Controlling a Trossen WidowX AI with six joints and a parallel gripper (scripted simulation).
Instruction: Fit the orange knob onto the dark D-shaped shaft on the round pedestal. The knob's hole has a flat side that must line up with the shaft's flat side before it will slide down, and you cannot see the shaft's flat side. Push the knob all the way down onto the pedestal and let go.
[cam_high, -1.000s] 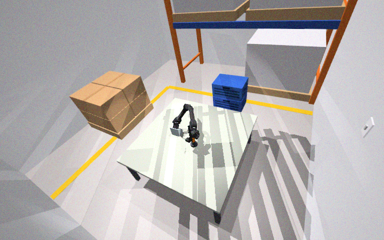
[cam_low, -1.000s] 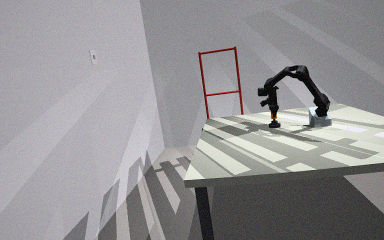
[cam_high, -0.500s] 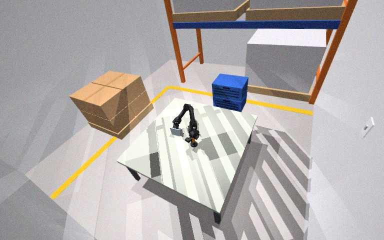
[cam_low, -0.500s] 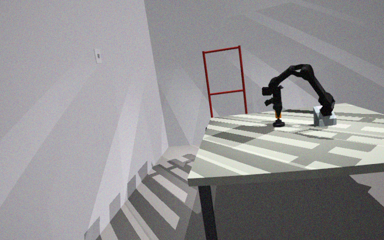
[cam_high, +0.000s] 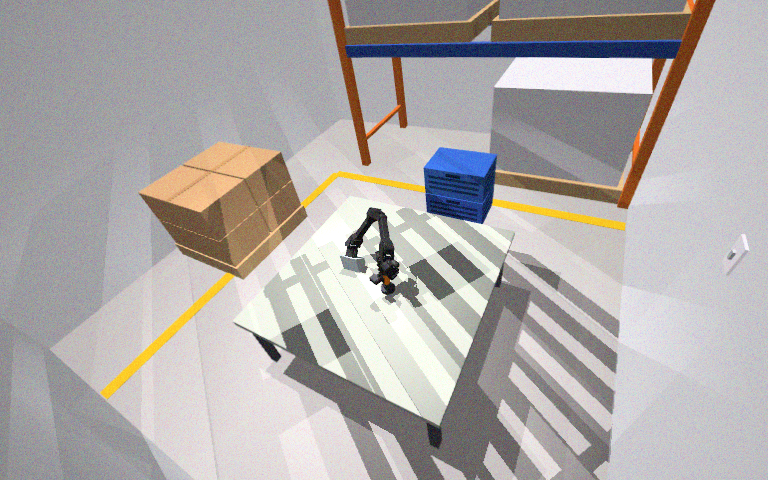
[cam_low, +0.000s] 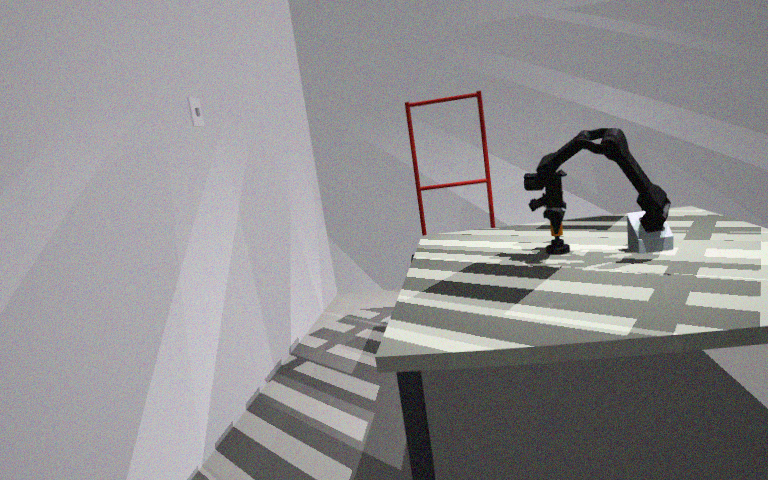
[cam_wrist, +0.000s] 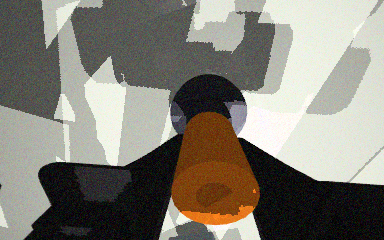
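My gripper tip is now 2 cm below the orange knob. The rest, counted from my gripper tip: round pedestal (4 cm below).
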